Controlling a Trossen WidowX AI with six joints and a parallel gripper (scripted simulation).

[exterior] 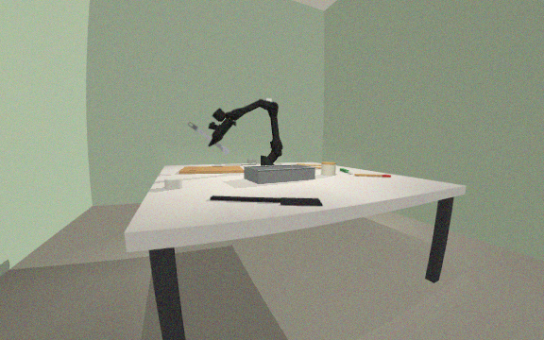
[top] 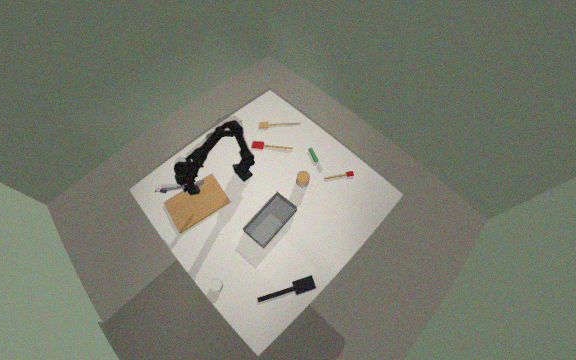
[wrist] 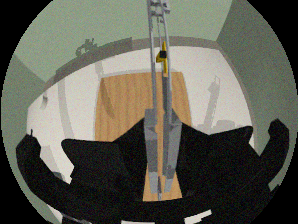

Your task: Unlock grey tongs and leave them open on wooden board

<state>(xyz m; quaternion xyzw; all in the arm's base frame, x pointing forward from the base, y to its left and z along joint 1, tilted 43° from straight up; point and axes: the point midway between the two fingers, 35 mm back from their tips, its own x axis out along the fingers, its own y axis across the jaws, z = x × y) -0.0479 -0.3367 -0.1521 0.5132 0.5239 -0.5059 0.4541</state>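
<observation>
Now: gripper tip 140 mm above the wooden board, 30 mm short of it and 20 mm to the right of it. Round my gripper tip: white roll 520 mm ahead, 170 mm to the right, 130 mm below; then grey roasting tin 420 mm ahead, 300 mm to the left, 120 mm below; then tan cup 620 mm to the left, 350 mm ahead, 110 mm below.
</observation>
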